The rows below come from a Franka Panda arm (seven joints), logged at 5 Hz.
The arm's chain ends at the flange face. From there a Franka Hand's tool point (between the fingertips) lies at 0.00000 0.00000 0.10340 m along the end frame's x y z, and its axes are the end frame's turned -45 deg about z.
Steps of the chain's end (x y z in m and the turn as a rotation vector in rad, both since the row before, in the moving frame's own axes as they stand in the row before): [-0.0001 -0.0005 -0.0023 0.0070 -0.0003 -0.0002]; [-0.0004 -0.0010 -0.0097 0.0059 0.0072 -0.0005]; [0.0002 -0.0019 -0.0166 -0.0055 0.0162 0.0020]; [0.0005 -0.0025 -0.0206 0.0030 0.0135 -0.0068]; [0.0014 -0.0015 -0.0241 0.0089 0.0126 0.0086]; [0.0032 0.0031 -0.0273 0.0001 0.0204 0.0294]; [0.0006 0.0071 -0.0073 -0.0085 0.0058 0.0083]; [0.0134 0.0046 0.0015 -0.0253 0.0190 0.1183]
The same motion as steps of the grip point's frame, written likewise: [0.0008 -0.0010 -0.0023 0.0052 0.0047 -0.0002]; [0.0014 -0.0009 -0.0097 -0.0009 0.0093 -0.0005]; [0.0023 0.0004 -0.0166 -0.0153 0.0076 0.0020]; [0.0033 -0.0007 -0.0206 -0.0074 0.0117 -0.0068]; [0.0036 0.0002 -0.0241 -0.0026 0.0152 0.0086]; [0.0015 0.0060 -0.0273 -0.0144 0.0145 0.0294]; [-0.0048 0.0065 -0.0073 -0.0101 -0.0019 0.0083]; [0.0056 0.0159 0.0014 -0.0313 -0.0045 0.1183]
